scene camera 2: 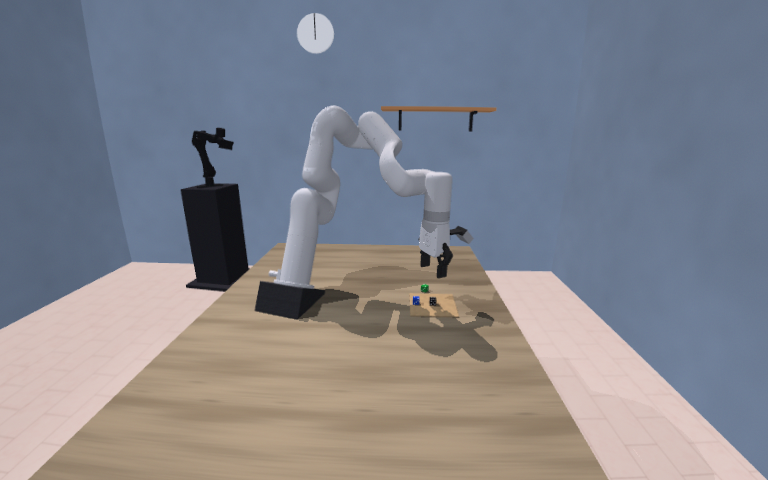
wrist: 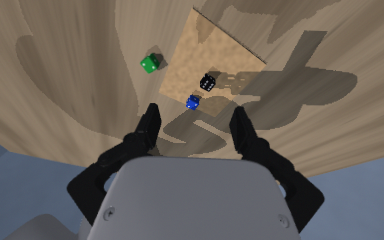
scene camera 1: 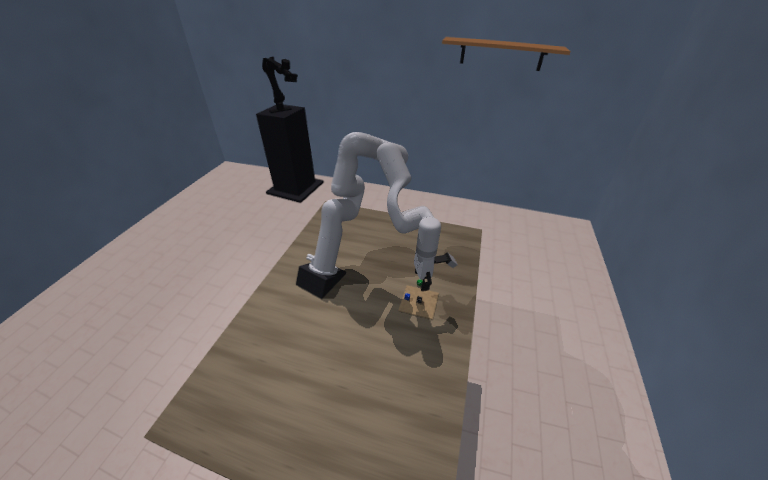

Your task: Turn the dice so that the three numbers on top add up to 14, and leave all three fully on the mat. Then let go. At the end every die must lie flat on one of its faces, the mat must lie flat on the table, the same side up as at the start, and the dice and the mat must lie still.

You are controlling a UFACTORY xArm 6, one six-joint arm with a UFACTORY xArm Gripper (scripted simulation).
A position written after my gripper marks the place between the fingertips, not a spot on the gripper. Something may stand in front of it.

I see my gripper [scene camera 2: 432,271] and a tan mat [scene camera 2: 445,307].
The tan mat is seen too in the wrist view [wrist: 203,48] and in scene camera 1 [scene camera 1: 426,309]. My gripper shows as well in the wrist view [wrist: 195,114].
